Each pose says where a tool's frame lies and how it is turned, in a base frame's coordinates. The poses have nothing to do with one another.
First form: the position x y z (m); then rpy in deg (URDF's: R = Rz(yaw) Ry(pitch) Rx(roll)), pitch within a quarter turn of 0, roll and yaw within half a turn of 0.
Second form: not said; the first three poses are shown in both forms.
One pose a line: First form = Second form
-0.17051 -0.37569 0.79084 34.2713 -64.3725 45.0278 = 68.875 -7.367 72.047 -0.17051 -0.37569 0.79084
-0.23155 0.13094 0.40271 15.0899 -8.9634 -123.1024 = -15.706 -7.812 -122.992 -0.23155 0.13094 0.40271
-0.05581 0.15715 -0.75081 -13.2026 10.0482 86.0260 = -10.939 -12.479 85.992 -0.05581 0.15715 -0.75081
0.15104 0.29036 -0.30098 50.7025 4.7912 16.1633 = 49.098 15.440 6.806 0.15104 0.29036 -0.30098
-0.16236 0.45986 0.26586 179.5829 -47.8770 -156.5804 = 156.753 -43.116 147.474 -0.16236 0.45986 0.26586
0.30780 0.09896 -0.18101 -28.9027 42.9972 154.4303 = 15.562 -48.344 173.042 0.30780 0.09896 -0.18101
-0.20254 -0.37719 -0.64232 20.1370 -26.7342 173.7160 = -19.441 27.226 -176.701 -0.20254 -0.37719 -0.64232
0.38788 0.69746 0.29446 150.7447 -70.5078 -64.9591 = 107.004 -5.431 81.844 0.38788 0.69746 0.29446
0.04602 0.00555 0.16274 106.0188 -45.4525 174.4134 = -101.221 -5.863 -134.575 0.04602 0.00555 0.16274
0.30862 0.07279 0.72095 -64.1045 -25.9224 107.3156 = 48.884 -53.321 116.625 0.30862 0.07279 0.72095
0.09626 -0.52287 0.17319 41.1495 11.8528 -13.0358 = 42.528 0.129 -17.549 0.09626 -0.52287 0.17319
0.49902 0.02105 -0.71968 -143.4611 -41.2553 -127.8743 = 127.622 8.320 117.804 0.49902 0.02105 -0.71968
